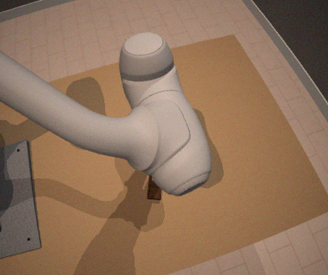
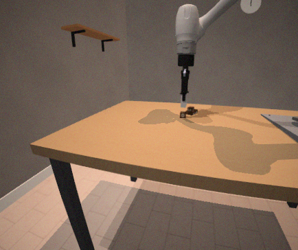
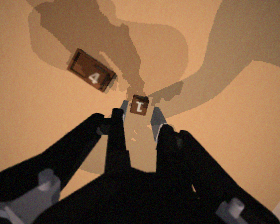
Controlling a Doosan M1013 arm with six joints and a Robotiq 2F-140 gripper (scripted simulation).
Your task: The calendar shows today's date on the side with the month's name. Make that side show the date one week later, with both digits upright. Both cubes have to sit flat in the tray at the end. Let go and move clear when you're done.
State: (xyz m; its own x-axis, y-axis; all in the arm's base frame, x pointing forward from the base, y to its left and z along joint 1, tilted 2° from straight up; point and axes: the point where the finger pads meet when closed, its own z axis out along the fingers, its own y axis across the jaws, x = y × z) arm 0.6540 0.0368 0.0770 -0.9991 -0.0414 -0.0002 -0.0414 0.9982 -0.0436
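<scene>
Right now my hand is 80 mm above the cube. The rest, counted from my hand: tray (100 mm to the right, 80 mm below, 40 mm behind).
</scene>
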